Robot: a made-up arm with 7 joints. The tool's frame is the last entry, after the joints. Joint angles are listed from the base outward.
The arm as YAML. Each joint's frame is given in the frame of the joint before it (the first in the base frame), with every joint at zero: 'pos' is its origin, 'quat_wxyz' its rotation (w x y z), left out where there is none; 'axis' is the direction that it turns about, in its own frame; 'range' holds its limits. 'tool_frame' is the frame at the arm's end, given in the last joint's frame.
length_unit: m
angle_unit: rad
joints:
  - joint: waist
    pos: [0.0, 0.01, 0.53]
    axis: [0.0, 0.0, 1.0]
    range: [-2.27, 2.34]
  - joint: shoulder
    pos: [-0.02, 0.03, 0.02]
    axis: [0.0, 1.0, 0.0]
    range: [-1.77, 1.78]
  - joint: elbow
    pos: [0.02, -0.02, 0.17]
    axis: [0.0, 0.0, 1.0]
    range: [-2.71, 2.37]
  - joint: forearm
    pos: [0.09, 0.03, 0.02]
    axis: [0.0, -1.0, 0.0]
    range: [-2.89, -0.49]
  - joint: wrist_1
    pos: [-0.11, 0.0, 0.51]
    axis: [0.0, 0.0, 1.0]
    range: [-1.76, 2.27]
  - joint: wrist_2
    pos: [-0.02, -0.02, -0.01]
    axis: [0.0, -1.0, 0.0]
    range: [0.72, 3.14]
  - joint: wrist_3
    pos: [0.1, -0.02, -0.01]
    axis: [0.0, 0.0, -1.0]
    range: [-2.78, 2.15]
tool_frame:
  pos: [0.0, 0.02, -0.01]
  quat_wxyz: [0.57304, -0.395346, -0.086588, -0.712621]
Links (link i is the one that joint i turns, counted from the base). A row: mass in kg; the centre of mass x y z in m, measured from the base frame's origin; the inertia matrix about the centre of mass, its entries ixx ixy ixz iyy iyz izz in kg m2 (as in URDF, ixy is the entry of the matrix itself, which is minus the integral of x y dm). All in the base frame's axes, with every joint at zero. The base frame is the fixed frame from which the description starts. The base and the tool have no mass.
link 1: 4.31; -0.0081 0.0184 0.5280; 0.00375 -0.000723 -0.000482 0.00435 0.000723 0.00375
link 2: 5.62; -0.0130 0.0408 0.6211; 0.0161 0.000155 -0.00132 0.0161 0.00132 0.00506
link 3: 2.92; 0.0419 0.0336 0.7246; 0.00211 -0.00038 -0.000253 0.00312 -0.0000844 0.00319
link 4: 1.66; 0.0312 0.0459 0.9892; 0.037 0 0.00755 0.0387 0 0.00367
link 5: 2.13; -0.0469 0.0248 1.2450; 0.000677 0 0 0.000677 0 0.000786
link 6: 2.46; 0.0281 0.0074 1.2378; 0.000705 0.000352 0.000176 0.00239 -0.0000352 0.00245
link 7: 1.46; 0.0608 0.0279 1.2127; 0.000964 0 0 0.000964 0 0.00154
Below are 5 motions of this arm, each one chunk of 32 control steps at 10 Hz.
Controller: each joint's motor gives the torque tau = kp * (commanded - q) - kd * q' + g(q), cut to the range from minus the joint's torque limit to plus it. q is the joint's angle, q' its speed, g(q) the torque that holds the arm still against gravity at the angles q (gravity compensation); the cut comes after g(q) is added. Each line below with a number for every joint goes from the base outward.
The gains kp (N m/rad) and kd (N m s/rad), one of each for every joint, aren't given. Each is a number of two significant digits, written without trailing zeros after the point. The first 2 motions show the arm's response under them.
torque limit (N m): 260 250 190 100 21 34 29
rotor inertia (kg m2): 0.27 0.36 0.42 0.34 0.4 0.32 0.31
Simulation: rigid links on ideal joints. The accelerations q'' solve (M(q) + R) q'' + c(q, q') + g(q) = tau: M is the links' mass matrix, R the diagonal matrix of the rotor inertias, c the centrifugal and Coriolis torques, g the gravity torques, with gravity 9.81 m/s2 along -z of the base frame. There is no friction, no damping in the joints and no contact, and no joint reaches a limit. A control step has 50 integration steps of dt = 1/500 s. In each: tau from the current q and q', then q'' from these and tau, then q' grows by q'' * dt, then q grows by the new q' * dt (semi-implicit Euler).
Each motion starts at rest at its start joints. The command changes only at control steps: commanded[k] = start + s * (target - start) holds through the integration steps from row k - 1 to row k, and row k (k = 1, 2, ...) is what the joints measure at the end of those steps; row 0 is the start. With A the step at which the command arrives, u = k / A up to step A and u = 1 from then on. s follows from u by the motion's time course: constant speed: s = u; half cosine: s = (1 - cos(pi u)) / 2; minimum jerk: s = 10 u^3 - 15 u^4 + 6 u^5; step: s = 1 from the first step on.
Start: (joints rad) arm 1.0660 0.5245 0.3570 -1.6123 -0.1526 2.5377 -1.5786
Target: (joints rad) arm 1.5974 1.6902 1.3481 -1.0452 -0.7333 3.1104 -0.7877
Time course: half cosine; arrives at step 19
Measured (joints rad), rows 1 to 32:
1: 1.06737 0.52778 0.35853 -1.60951 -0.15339 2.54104 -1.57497
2: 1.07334 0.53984 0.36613 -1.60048 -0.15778 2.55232 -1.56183
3: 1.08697 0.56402 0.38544 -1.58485 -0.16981 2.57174 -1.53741
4: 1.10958 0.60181 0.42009 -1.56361 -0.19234 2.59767 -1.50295
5: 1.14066 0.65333 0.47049 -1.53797 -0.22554 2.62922 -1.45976
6: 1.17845 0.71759 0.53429 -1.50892 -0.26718 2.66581 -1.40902
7: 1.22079 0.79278 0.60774 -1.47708 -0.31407 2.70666 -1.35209
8: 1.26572 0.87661 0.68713 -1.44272 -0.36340 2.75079 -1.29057
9: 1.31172 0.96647 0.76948 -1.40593 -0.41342 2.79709 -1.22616
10: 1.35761 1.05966 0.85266 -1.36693 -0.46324 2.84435 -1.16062
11: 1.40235 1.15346 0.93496 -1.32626 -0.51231 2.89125 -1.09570
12: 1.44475 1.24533 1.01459 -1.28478 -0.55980 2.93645 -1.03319
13: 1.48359 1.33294 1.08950 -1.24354 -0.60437 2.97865 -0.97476
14: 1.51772 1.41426 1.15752 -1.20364 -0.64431 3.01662 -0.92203
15: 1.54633 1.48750 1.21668 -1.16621 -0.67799 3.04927 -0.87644
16: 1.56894 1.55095 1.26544 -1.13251 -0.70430 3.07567 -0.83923
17: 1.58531 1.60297 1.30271 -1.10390 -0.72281 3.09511 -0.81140
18: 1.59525 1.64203 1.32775 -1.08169 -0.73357 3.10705 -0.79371
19: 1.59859 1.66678 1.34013 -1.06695 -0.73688 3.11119 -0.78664
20: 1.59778 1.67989 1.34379 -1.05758 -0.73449 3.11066 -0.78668
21: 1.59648 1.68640 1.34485 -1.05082 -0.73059 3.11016 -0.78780
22: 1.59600 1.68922 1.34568 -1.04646 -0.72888 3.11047 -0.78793
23: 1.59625 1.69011 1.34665 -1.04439 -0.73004 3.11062 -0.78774
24: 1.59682 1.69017 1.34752 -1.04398 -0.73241 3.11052 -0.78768
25: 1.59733 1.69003 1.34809 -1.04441 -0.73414 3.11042 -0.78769
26: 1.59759 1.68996 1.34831 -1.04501 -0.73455 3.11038 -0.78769
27: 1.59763 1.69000 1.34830 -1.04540 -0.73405 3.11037 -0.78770
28: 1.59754 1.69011 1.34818 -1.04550 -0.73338 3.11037 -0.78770
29: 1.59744 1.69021 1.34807 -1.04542 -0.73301 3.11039 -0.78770
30: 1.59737 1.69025 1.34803 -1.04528 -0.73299 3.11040 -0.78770
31: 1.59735 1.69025 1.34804 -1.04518 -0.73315 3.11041 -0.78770
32: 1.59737 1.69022 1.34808 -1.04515 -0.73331 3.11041 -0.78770
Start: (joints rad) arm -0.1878 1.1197 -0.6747 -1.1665 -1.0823 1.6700 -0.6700
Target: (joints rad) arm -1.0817 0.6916 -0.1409 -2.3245 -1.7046 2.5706 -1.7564
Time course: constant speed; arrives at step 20
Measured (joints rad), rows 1 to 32:
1: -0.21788 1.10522 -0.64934 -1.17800 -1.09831 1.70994 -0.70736
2: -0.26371 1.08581 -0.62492 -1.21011 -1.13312 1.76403 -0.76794
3: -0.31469 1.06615 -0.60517 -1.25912 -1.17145 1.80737 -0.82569
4: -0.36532 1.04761 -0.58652 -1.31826 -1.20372 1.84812 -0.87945
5: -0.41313 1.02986 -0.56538 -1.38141 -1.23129 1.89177 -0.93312
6: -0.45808 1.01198 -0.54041 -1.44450 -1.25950 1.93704 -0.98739
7: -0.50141 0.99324 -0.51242 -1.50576 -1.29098 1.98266 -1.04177
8: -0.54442 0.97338 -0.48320 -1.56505 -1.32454 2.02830 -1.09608
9: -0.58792 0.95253 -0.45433 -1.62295 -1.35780 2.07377 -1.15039
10: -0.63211 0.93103 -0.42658 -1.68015 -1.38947 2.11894 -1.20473
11: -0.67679 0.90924 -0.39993 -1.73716 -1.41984 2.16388 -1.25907
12: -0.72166 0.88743 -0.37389 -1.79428 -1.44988 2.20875 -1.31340
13: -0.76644 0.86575 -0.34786 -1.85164 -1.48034 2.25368 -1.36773
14: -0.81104 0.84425 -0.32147 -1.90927 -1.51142 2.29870 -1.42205
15: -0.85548 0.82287 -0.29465 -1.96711 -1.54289 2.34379 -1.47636
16: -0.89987 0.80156 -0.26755 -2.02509 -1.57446 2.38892 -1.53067
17: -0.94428 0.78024 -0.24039 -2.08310 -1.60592 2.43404 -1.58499
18: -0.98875 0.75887 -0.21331 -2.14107 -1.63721 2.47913 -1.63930
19: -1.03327 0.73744 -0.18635 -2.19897 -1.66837 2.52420 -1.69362
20: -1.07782 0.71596 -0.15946 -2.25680 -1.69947 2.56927 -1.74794
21: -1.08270 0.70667 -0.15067 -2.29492 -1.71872 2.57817 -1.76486
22: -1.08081 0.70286 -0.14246 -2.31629 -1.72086 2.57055 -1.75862
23: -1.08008 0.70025 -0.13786 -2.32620 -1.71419 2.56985 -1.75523
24: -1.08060 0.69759 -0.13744 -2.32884 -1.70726 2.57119 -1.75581
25: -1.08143 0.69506 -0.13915 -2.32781 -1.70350 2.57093 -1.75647
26: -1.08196 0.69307 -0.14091 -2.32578 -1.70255 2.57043 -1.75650
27: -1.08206 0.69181 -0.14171 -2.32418 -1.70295 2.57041 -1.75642
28: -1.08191 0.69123 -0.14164 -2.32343 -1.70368 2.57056 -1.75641
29: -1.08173 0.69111 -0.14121 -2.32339 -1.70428 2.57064 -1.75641
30: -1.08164 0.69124 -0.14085 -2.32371 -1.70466 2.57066 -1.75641
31: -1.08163 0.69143 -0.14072 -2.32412 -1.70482 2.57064 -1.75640
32: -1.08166 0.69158 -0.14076 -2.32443 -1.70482 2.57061 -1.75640
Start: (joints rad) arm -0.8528 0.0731 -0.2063 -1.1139 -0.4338 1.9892 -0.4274
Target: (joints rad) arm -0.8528 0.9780 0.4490 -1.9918 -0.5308 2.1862 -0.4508
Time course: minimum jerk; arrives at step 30
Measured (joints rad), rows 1 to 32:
1: -0.85283 0.07317 -0.20621 -1.11393 -0.43380 1.98927 -0.42741
2: -0.85301 0.07369 -0.20553 -1.11419 -0.43385 1.98978 -0.42745
3: -0.85331 0.07553 -0.20337 -1.11534 -0.43407 1.99112 -0.42758
4: -0.85362 0.07985 -0.19872 -1.11847 -0.43468 1.99353 -0.42782
5: -0.85384 0.08792 -0.19067 -1.12488 -0.43594 1.99709 -0.42818
6: -0.85394 0.10087 -0.17863 -1.13582 -0.43796 2.00181 -0.42868
7: -0.85395 0.11954 -0.16231 -1.15229 -0.44075 2.00770 -0.42932
8: -0.85392 0.14438 -0.14171 -1.17489 -0.44419 2.01470 -0.43011
9: -0.85389 0.17549 -0.11698 -1.20380 -0.44819 2.02277 -0.43102
10: -0.85387 0.21263 -0.08841 -1.23884 -0.45269 2.03182 -0.43207
11: -0.85386 0.25533 -0.05637 -1.27953 -0.45762 2.04176 -0.43323
12: -0.85385 0.30288 -0.02135 -1.32520 -0.46297 2.05246 -0.43449
13: -0.85383 0.35446 0.01609 -1.37502 -0.46864 2.06374 -0.43583
14: -0.85375 0.40913 0.05533 -1.42808 -0.47455 2.07544 -0.43723
15: -0.85361 0.46587 0.09571 -1.48340 -0.48059 2.08734 -0.43867
16: -0.85336 0.52361 0.13655 -1.53998 -0.48666 2.09926 -0.44012
17: -0.85299 0.58127 0.17716 -1.59676 -0.49268 2.11099 -0.44156
18: -0.85250 0.63777 0.21687 -1.65270 -0.49856 2.12233 -0.44295
19: -0.85191 0.69209 0.25502 -1.70679 -0.50422 2.13311 -0.44429
20: -0.85127 0.74326 0.29099 -1.75806 -0.50958 2.14314 -0.44553
21: -0.85063 0.79045 0.32418 -1.80562 -0.51456 2.15228 -0.44666
22: -0.85007 0.83295 0.35404 -1.84871 -0.51904 2.16038 -0.44767
23: -0.84965 0.87024 0.38010 -1.88670 -0.52295 2.16735 -0.44854
24: -0.84940 0.90192 0.40202 -1.91914 -0.52618 2.17311 -0.44926
25: -0.84934 0.92784 0.41961 -1.94576 -0.52869 2.17763 -0.44982
26: -0.84945 0.94800 0.43288 -1.96651 -0.53047 2.18097 -0.45024
27: -0.84972 0.96265 0.44204 -1.98156 -0.53156 2.18322 -0.45053
28: -0.85013 0.97227 0.44753 -1.99133 -0.53202 2.18454 -0.45069
29: -0.85068 0.97763 0.45001 -1.99649 -0.53198 2.18519 -0.45076
30: -0.85137 0.97977 0.45040 -1.99800 -0.53159 2.18548 -0.45079
31: -0.85214 0.97996 0.44978 -1.99713 -0.53103 2.18576 -0.45079
32: -0.85277 0.97930 0.44901 -1.99520 -0.53055 2.18605 -0.45080

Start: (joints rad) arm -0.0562 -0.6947 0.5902 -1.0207 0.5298 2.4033 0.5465
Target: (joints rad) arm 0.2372 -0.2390 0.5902 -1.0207 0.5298 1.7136 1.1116
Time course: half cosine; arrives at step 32
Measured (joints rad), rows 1 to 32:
1: -0.05553 -0.69430 0.59025 -1.02056 0.52974 2.40200 0.54743
2: -0.05348 -0.69281 0.59037 -1.02012 0.52951 2.39747 0.55080
3: -0.05004 -0.68974 0.59053 -1.01945 0.52912 2.38933 0.55709
4: -0.04527 -0.68475 0.59065 -1.01877 0.52873 2.37799 0.56608
5: -0.03924 -0.67766 0.59070 -1.01822 0.52850 2.36362 0.57757
6: -0.03200 -0.66845 0.59067 -1.01789 0.52848 2.34628 0.59147
7: -0.02360 -0.65718 0.59058 -1.01777 0.52862 2.32614 0.60766
8: -0.01412 -0.64398 0.59047 -1.01783 0.52881 2.30341 0.62599
9: -0.00364 -0.62904 0.59035 -1.01799 0.52898 2.27833 0.64627
10: 0.00775 -0.61253 0.59024 -1.01821 0.52911 2.25113 0.66831
11: 0.01995 -0.59463 0.59014 -1.01843 0.52921 2.22208 0.69190
12: 0.03283 -0.57552 0.59006 -1.01866 0.52929 2.19146 0.71681
13: 0.04627 -0.55538 0.58999 -1.01888 0.52937 2.15956 0.74280
14: 0.06014 -0.53441 0.58994 -1.01911 0.52945 2.12669 0.76963
15: 0.07430 -0.51278 0.58990 -1.01936 0.52953 2.09316 0.79702
16: 0.08862 -0.49071 0.58987 -1.01963 0.52962 2.05928 0.82472
17: 0.10296 -0.46841 0.58985 -1.01993 0.52971 2.02540 0.85247
18: 0.11718 -0.44609 0.58984 -1.02025 0.52979 1.99183 0.87998
19: 0.13116 -0.42396 0.58984 -1.02059 0.52988 1.95890 0.90701
20: 0.14474 -0.40225 0.58985 -1.02095 0.52996 1.92693 0.93329
21: 0.15781 -0.38116 0.58988 -1.02130 0.53004 1.89622 0.95856
22: 0.17024 -0.36090 0.58991 -1.02166 0.53011 1.86708 0.98259
23: 0.18190 -0.34166 0.58994 -1.02200 0.53018 1.83977 1.00514
24: 0.19268 -0.32364 0.58998 -1.02233 0.53024 1.81457 1.02599
25: 0.20248 -0.30699 0.59002 -1.02263 0.53030 1.79172 1.04494
26: 0.21120 -0.29189 0.59005 -1.02292 0.53036 1.77144 1.06182
27: 0.21875 -0.27848 0.59008 -1.02317 0.53041 1.75393 1.07645
28: 0.22506 -0.26688 0.59011 -1.02339 0.53045 1.73935 1.08871
29: 0.23007 -0.25721 0.59012 -1.02358 0.53049 1.72784 1.09846
30: 0.23373 -0.24956 0.59012 -1.02374 0.53052 1.71952 1.10562
31: 0.23600 -0.24399 0.59011 -1.02385 0.53054 1.71447 1.11011
32: 0.23687 -0.24057 0.59008 -1.02393 0.53056 1.71273 1.11190

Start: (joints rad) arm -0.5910 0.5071 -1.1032 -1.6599 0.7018 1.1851 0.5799
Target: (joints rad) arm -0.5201 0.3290 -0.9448 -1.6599 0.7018 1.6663 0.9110
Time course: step
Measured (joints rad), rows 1 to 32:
1: -0.56059 0.42877 -1.04812 -1.70142 0.70102 1.54024 0.80797
2: -0.52385 0.38104 -0.98241 -1.68627 0.70231 1.75370 0.94999
3: -0.50315 0.35253 -0.93576 -1.65499 0.69746 1.68638 0.93159
4: -0.49869 0.33961 -0.91293 -1.64056 0.69390 1.64845 0.90661
5: -0.50549 0.33447 -0.91380 -1.64024 0.69605 1.66078 0.90645
6: -0.51613 0.33155 -0.92904 -1.64600 0.70018 1.66870 0.91078
7: -0.52415 0.32939 -0.94567 -1.65306 0.70283 1.66809 0.91175
8: -0.52696 0.32810 -0.95527 -1.65851 0.70330 1.66753 0.91138
9: -0.52550 0.32775 -0.95629 -1.66115 0.70258 1.66745 0.91117
10: -0.52224 0.32812 -0.95177 -1.66152 0.70183 1.66679 0.91109
11: -0.51939 0.32879 -0.94600 -1.66083 0.70157 1.66601 0.91099
12: -0.51804 0.32936 -0.94205 -1.66006 0.70169 1.66566 0.91092
13: -0.51818 0.32961 -0.94095 -1.65966 0.70189 1.66574 0.91092
14: -0.51913 0.32954 -0.94201 -1.65963 0.70196 1.66603 0.91095
15: -0.52012 0.32929 -0.94388 -1.65979 0.70189 1.66632 0.91100
16: -0.52069 0.32902 -0.94539 -1.65995 0.70178 1.66648 0.91102
17: -0.52076 0.32885 -0.94602 -1.66001 0.70172 1.66650 0.91103
18: -0.52051 0.32881 -0.94584 -1.65998 0.70172 1.66643 0.91102
19: -0.52018 0.32887 -0.94528 -1.65992 0.70176 1.66633 0.91100
20: -0.51995 0.32896 -0.94473 -1.65986 0.70180 1.66626 0.91099
21: -0.51988 0.32903 -0.94444 -1.65985 0.70182 1.66623 0.91099
22: -0.51994 0.32906 -0.94443 -1.65986 0.70182 1.66625 0.91099
23: -0.52005 0.32905 -0.94459 -1.65989 0.70182 1.66628 0.91100
24: -0.52013 0.32902 -0.94478 -1.65991 0.70180 1.66631 0.91100
25: -0.52017 0.32900 -0.94490 -1.65992 0.70180 1.66632 0.91100
26: -0.52016 0.32898 -0.94492 -1.65992 0.70179 1.66632 0.91100
27: -0.52013 0.32898 -0.94489 -1.65991 0.70179 1.66631 0.91100
28: -0.52010 0.32899 -0.94482 -1.65990 0.70180 1.66630 0.91100
29: -0.52008 0.32900 -0.94478 -1.65989 0.70180 1.66629 0.91100
30: -0.52008 0.32900 -0.94476 -1.65989 0.70180 1.66629 0.91100
31: -0.52009 0.32901 -0.94477 -1.65990 0.70180 1.66630 0.91100
32: -0.52010 0.32900 -0.94479 -1.65990 0.70180 1.66630 0.91100

